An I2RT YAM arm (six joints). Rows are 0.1 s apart.
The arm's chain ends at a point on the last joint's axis. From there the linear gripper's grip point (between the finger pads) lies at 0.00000 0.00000 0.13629 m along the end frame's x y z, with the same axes.
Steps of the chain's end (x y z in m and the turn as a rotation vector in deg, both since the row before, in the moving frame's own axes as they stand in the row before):
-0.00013, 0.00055, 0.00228, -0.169, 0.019, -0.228
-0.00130, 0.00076, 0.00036, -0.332, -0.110, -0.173
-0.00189, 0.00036, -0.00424, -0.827, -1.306, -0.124
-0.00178, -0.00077, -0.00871, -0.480, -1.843, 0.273
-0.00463, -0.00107, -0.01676, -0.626, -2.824, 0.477
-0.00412, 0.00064, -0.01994, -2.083, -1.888, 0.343
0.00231, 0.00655, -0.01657, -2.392, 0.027, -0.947
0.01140, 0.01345, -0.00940, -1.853, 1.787, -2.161
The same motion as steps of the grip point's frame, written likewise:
-0.00008, 0.00095, 0.00228, -0.169, 0.019, -0.228
-0.00156, 0.00155, 0.00036, -0.332, -0.110, -0.173
-0.00499, 0.00233, -0.00429, -0.827, -1.306, -0.124
-0.00617, 0.00036, -0.00879, -0.480, -1.843, 0.273
-0.01135, 0.00039, -0.01693, -0.626, -2.824, 0.477
-0.00862, 0.00558, -0.02010, -2.083, -1.888, 0.343
0.00242, 0.01224, -0.01669, -2.392, 0.027, -0.947
0.01573, 0.01778, -0.00954, -1.853, 1.787, -2.161

